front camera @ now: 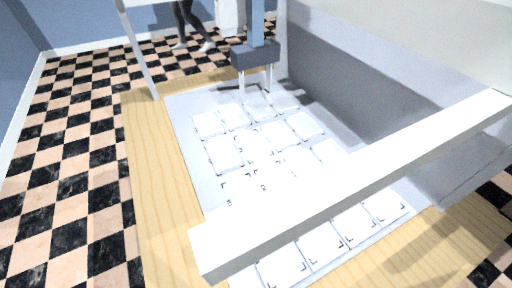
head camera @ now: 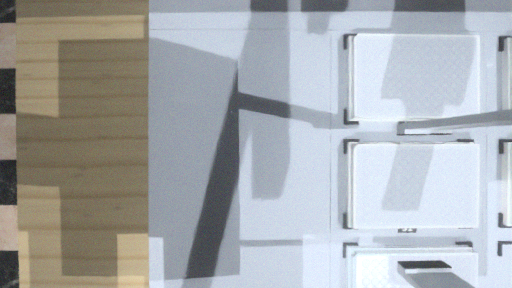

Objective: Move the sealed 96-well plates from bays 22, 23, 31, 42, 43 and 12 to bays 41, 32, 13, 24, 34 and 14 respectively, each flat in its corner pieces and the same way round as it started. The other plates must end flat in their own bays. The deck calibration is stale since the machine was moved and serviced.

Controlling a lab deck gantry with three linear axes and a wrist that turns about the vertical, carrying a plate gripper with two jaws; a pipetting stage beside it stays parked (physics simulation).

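Note:
My gripper is open. Its two jaws stand apart over the far end of the deck, one beyond each long side of a white sealed plate. That plate looks flat and square between its corner pieces, with a gap to the jaws; its bay label is too blurred to read surely. Another plate lies in the neighbouring bay at the top of the head view. A third plate shows at the bottom of the head view, partly hidden by the lower jaw.
Further plates stand nearer in the front view: one at left, one mid-deck and one at right. A white beam hides part of the deck. A grey wall rises along the right side. Strong glare washes out the middle bays.

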